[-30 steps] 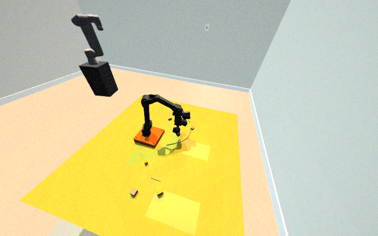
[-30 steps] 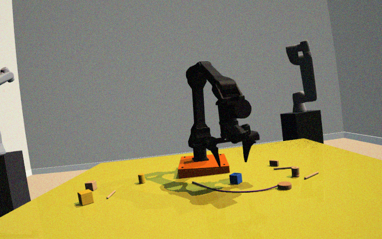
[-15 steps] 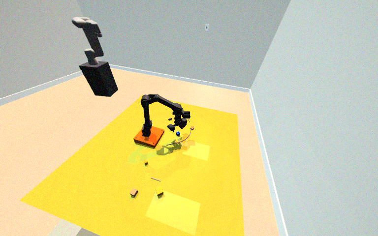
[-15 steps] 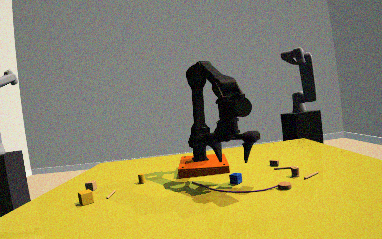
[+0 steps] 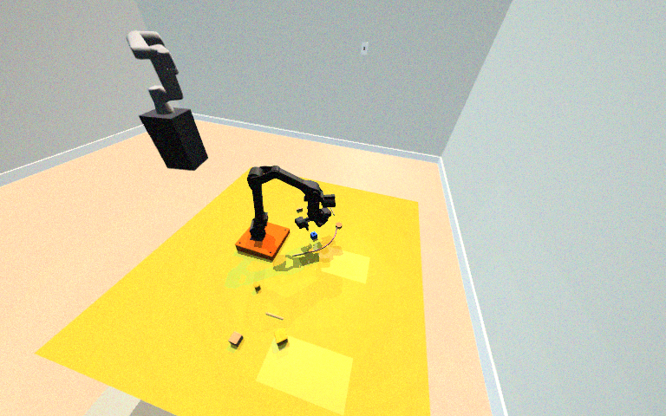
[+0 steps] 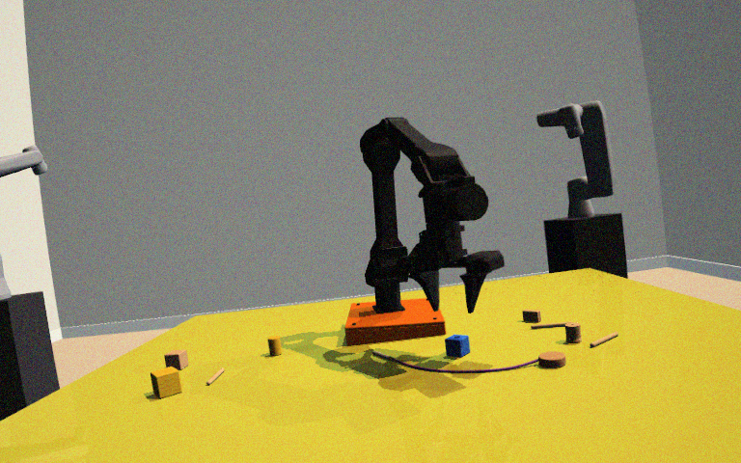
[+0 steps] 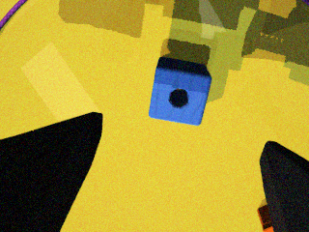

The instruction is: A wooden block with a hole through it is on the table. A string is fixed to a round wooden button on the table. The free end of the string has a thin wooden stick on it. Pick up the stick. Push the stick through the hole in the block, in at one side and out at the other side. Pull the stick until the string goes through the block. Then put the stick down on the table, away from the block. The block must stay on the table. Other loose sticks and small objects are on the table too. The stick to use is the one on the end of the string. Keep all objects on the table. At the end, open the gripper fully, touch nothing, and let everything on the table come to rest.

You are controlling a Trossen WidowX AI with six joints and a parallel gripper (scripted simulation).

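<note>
Now: gripper tip 6 cm above the blue block. Round my gripper tip: yellow cylinder: 32 cm to the right, 20 cm behind, 6 cm below; wooden cylinder: 19 cm to the left, 6 cm below, 6 cm ahead; round wooden button: 14 cm ahead, 10 cm to the left, 7 cm below.
</note>
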